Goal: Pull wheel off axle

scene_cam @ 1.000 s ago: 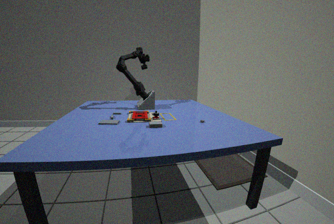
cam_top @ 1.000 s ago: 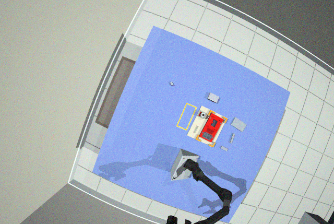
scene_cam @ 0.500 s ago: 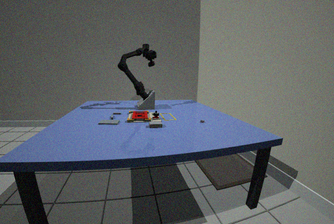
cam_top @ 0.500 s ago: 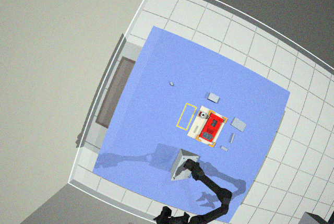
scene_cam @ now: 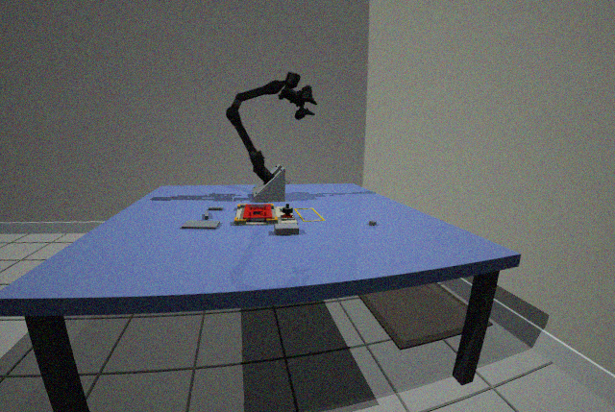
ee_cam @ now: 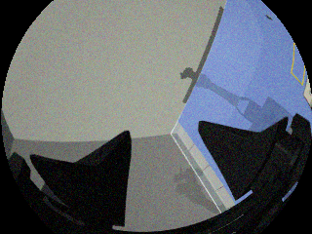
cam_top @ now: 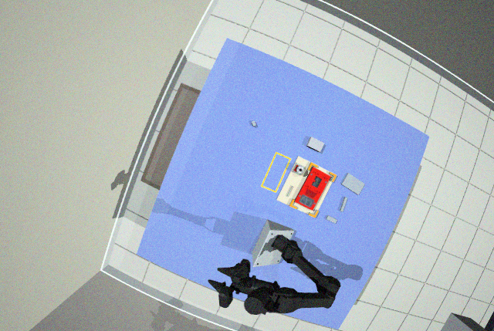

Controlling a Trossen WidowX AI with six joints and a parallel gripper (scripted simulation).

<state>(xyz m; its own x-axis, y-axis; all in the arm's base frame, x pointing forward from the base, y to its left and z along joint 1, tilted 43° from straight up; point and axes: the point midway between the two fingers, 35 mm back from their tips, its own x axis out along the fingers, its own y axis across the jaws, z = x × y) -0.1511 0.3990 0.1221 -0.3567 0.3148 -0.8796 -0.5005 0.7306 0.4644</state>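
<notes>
My gripper tip is 42 cm short of the base plate, 26 cm to the left of it and 46 cm above it.
</notes>
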